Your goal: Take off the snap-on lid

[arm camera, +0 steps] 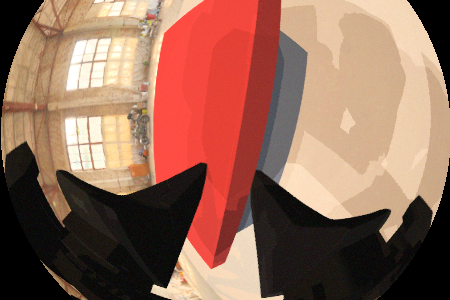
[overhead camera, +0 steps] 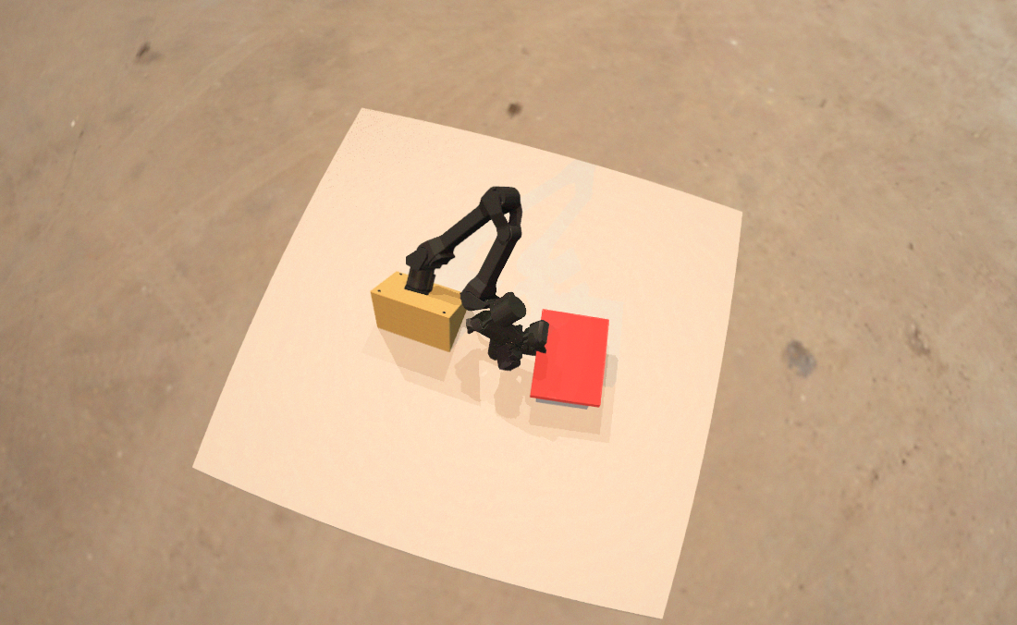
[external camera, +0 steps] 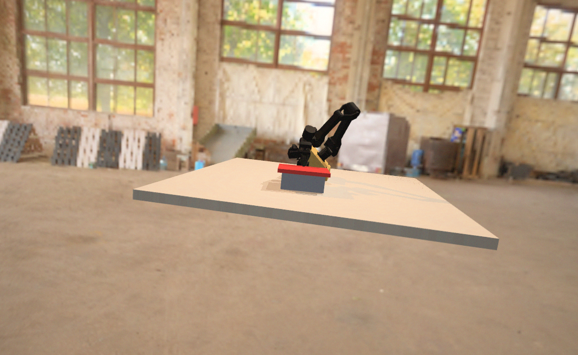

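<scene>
Right now the red lid is 80 mm ahead of my gripper tip and 10 mm above it. The rest, counted from my gripper tip: grey storage box: 70 mm ahead, 40 mm below.
</scene>
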